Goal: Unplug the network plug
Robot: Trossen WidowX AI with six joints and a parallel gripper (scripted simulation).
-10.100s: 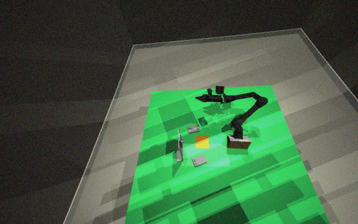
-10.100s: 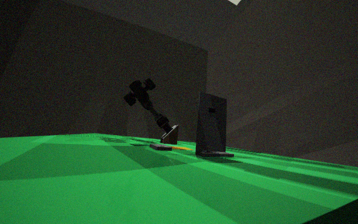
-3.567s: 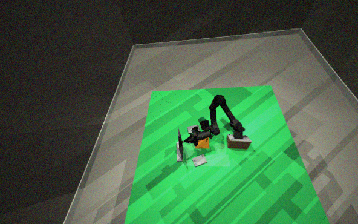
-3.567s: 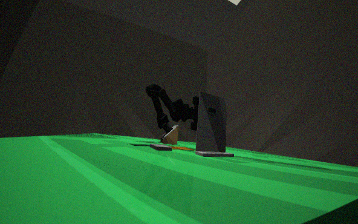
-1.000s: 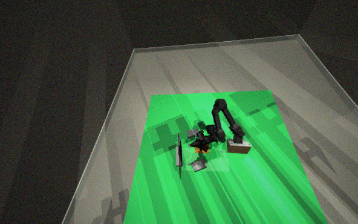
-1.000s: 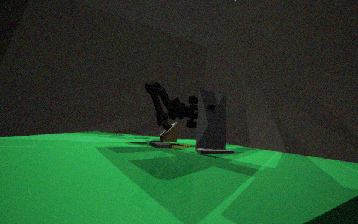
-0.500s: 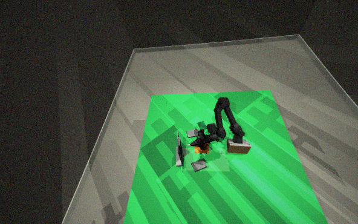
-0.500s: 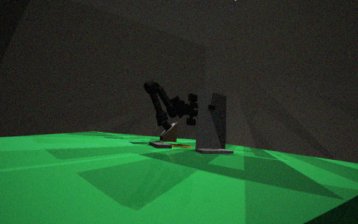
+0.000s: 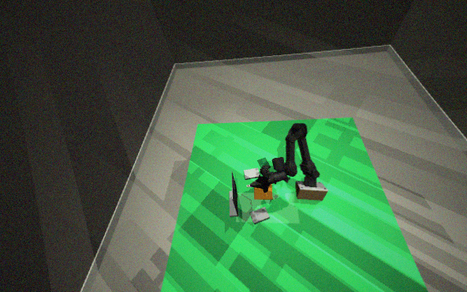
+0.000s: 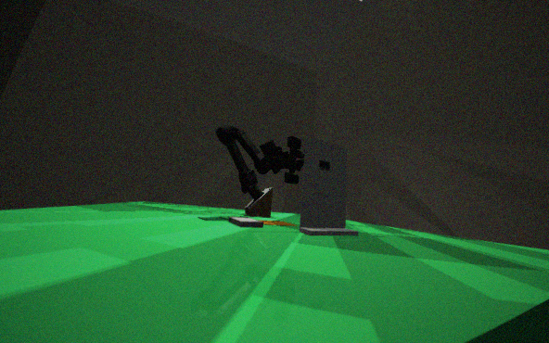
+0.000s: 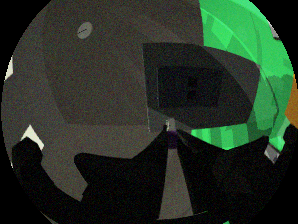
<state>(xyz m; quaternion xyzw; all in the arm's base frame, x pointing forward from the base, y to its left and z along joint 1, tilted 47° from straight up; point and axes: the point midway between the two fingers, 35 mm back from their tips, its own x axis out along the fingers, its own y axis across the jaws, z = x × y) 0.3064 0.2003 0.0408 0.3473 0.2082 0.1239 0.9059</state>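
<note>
Now: the orange marked square 6 cm behind my gripper tip, 9 cm to the right of it and 25 cm below it. The rest, counted from my gripper tip: pale network plug (right at my gripper tip); then grey upright panel (10 cm ahead, 2 cm to the left, 12 cm below); then dark green block (5 cm behind, 30 cm to the right, 25 cm below).
</note>
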